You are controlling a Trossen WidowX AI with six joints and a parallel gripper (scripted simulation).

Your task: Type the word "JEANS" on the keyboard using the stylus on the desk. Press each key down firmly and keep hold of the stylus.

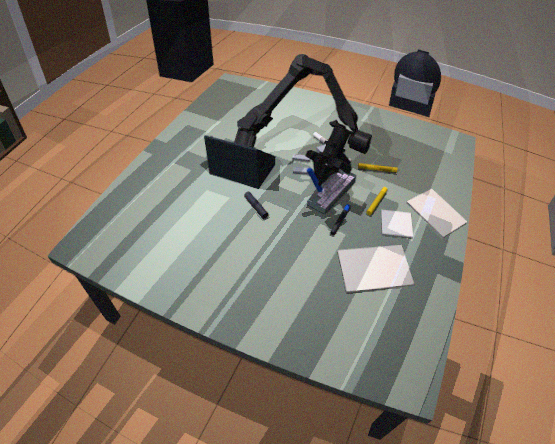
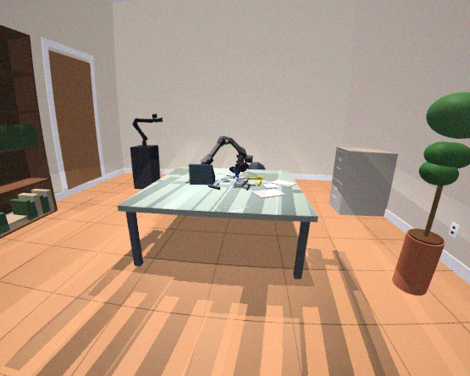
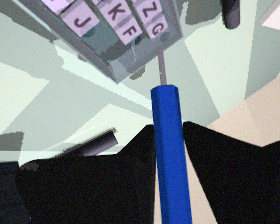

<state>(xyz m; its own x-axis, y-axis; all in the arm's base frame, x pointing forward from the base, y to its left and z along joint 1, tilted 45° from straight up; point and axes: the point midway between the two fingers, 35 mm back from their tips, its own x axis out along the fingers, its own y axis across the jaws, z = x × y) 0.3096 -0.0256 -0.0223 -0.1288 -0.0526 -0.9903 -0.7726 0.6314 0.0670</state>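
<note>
The grey stylus tip is 40 mm below my gripper tip and 20 mm ahead of it. Also, from my gripper tip: blue-capped black pen: 110 mm ahead, 80 mm below, 10 mm to the right; then blue stylus: 10 mm below, 10 mm ahead.
</note>
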